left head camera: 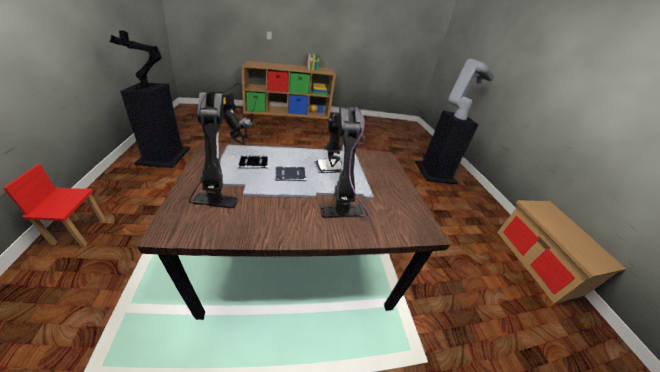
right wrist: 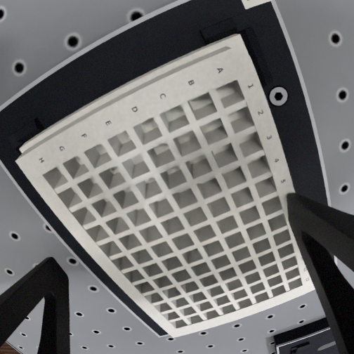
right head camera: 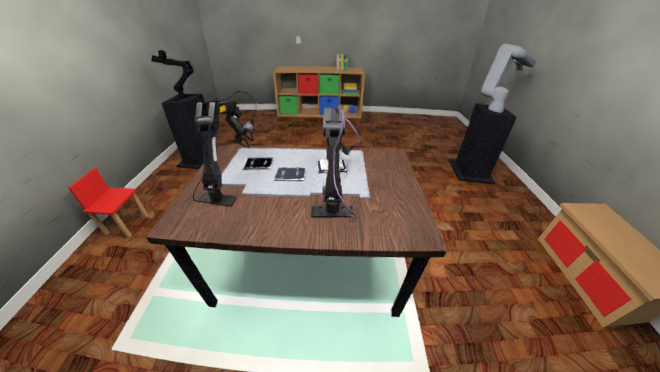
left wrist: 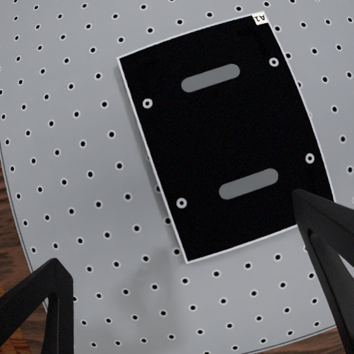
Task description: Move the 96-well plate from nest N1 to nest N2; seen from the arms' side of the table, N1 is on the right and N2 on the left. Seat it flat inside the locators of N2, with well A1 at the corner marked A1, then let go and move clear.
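Where they show: left gripper, fingertip midpoint: [left head camera: 245, 141] [right head camera: 251, 144]; right gripper, fingertip midpoint: [left head camera: 331, 162]; left arm's base, link origin: [left head camera: 215, 201] [right head camera: 217, 199]; right arm's base, link origin: [left head camera: 342, 211] [right head camera: 332, 212].
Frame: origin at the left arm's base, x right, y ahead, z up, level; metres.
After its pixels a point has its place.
Note:
The white 96-well plate [left head camera: 324, 165] {x 0.493, y 0.353, z 0.039 m} [right head camera: 324, 165] {x 0.490, y 0.350, z 0.041 m} [right wrist: 182, 210] lies in nest N1 [right wrist: 125, 54], a dark base at the right of the mat. Its well A1 is at the upper right in the right wrist view, near a partly visible white label. Nest N2 [left head camera: 253, 161] {x 0.093, y 0.332, z 0.025 m} [right head camera: 258, 163] {x 0.095, y 0.326, z 0.025 m} [left wrist: 220, 130] is the black base at the left, holding no plate; its A1 label is at the upper right in the left wrist view. My left gripper [left head camera: 240, 141] {x 0.043, y 0.373, z 0.124 m} [left wrist: 169, 242] is open and empty, above the mat near N2. My right gripper [left head camera: 334, 161] {x 0.533, y 0.395, z 0.040 m} [right wrist: 166, 242] is open above the plate, not gripping it.
A third dark base [left head camera: 290, 173] {x 0.313, y 0.255, z 0.025 m} [right head camera: 290, 174] {x 0.318, y 0.250, z 0.025 m} [right wrist: 307, 342] lies between the two nests, nearer the arms. All three stand on a grey perforated mat [left head camera: 280, 189] {x 0.282, y 0.124, z 0.013 m} [right head camera: 280, 189] {x 0.301, y 0.126, z 0.013 m} [left wrist: 60, 215] on the wooden table [left head camera: 290, 225] {x 0.361, y -0.096, z 0.000 m} [right head camera: 290, 225] {x 0.420, y -0.095, z 0.000 m}.

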